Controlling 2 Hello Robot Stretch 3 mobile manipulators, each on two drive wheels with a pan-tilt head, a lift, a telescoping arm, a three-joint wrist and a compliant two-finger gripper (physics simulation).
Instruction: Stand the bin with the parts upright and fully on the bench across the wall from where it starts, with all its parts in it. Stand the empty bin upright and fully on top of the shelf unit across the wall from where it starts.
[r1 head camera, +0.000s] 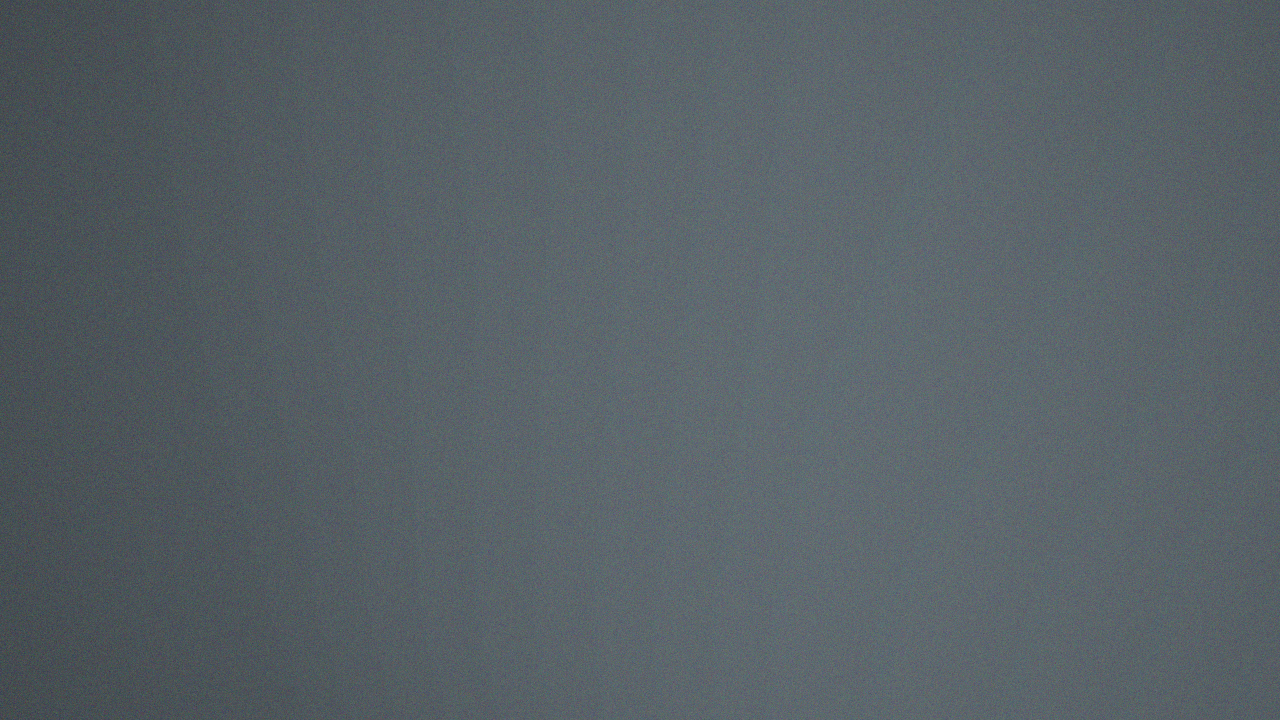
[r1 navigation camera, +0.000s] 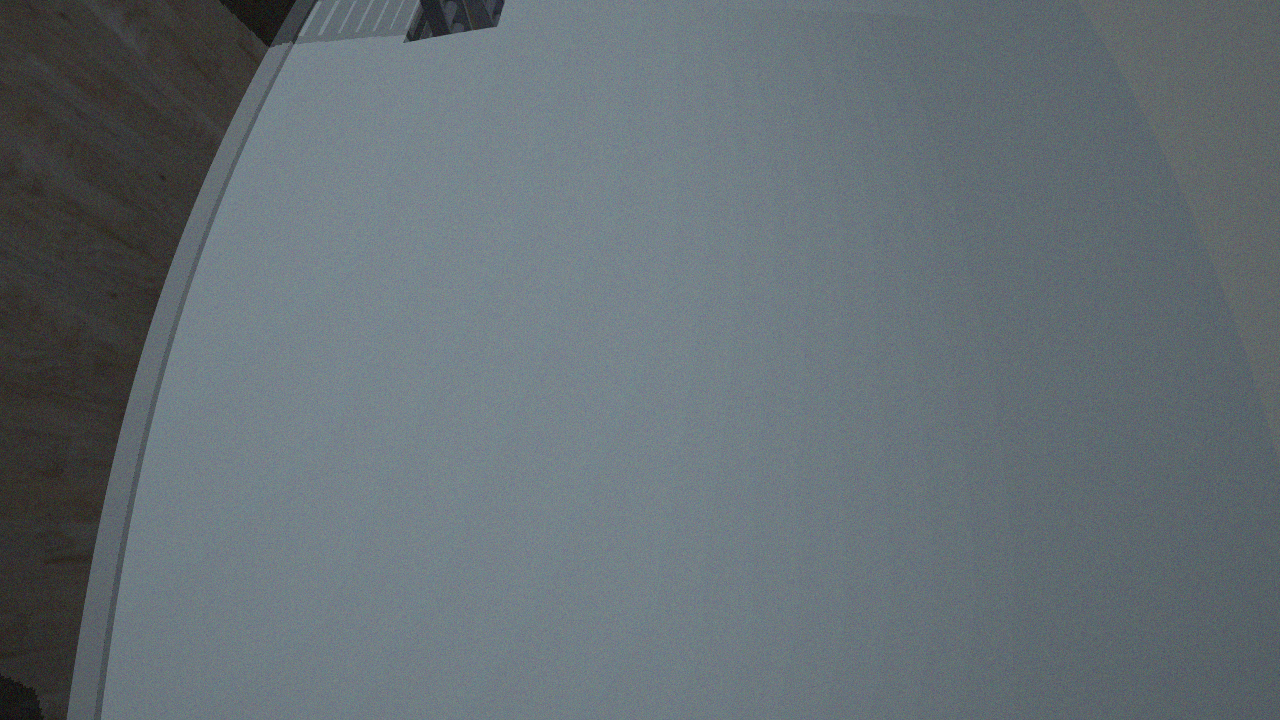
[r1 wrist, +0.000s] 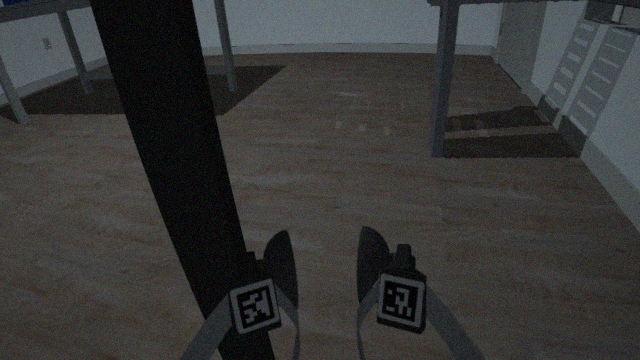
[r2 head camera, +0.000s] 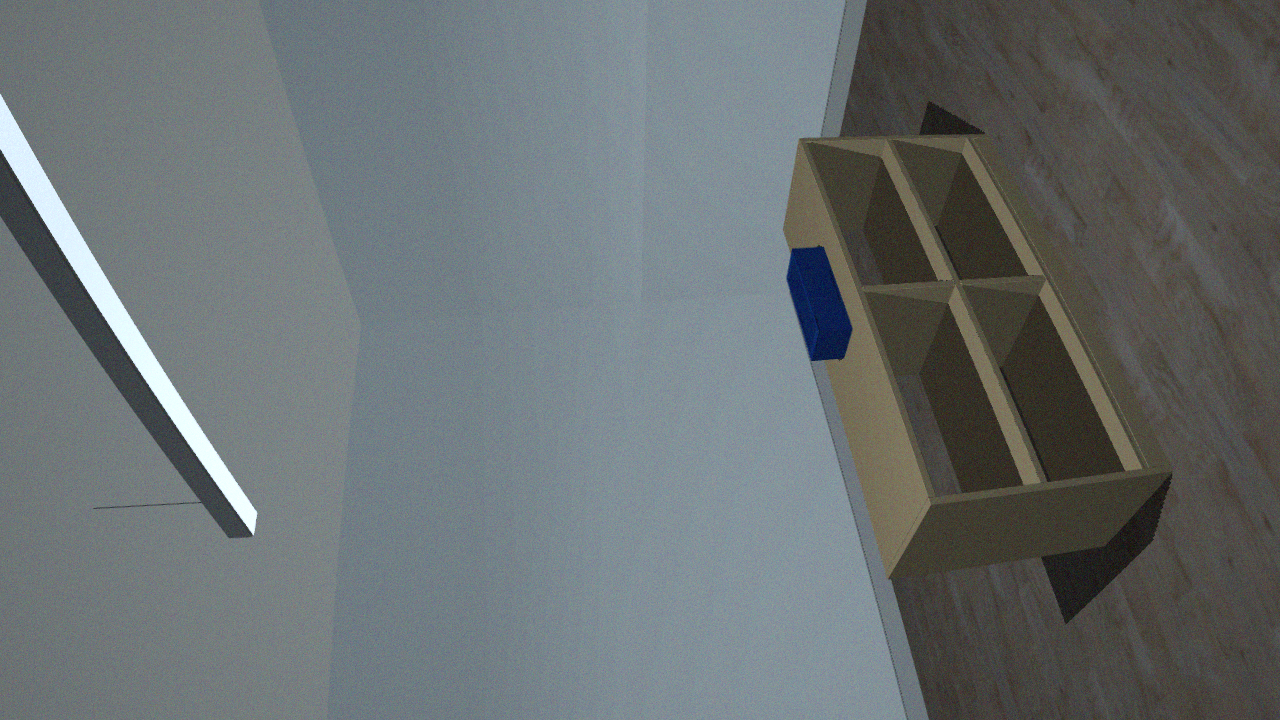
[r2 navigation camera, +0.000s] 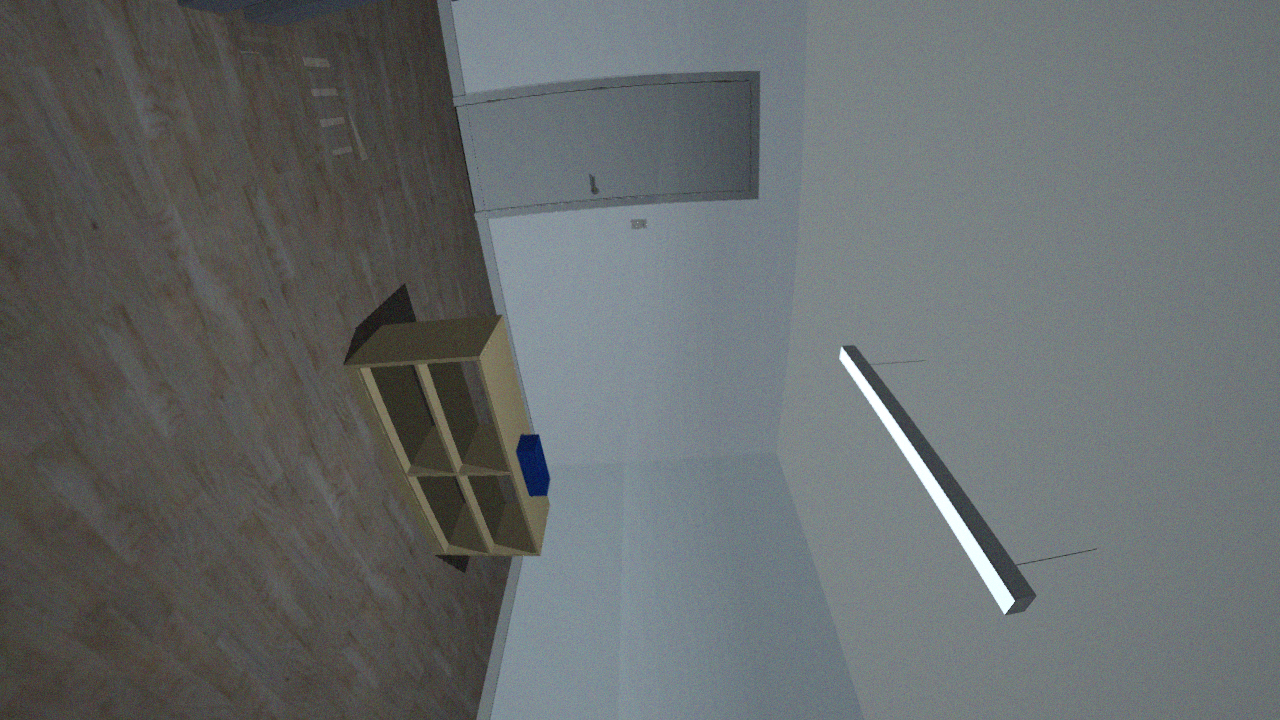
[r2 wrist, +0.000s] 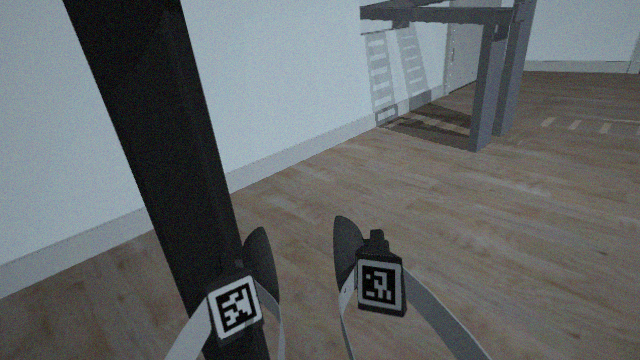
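Observation:
A blue bin (r2 head camera: 821, 308) (r2 navigation camera: 533, 465) stands upright on top of the pale wooden shelf unit (r2 head camera: 877, 447) (r2 navigation camera: 505, 385); whether it holds parts cannot be seen. A sliver of a blue thing (r1 wrist: 11, 2) shows on a grey-legged table (r1 wrist: 47, 10) at the top left of the r1 wrist view, cut off by the frame. The r1 gripper (r1 wrist: 326, 242) is open above the floor with nothing between its fingers. The r2 gripper (r2 wrist: 301, 237) is open above the floor, also holding nothing. Both are well apart from the blue things.
A grey bench leg (r1 wrist: 443, 85) stands at the right in the r1 wrist view; a grey bench frame (r2 wrist: 435, 14) shows in the r2 wrist view. A black mast (r1 wrist: 170, 125) (r2 wrist: 155, 125) crosses each wrist view. A closed door (r2 navigation camera: 662, 134) and a wall (r1 head camera: 626, 358) (r1 navigation camera: 626, 358) also show.

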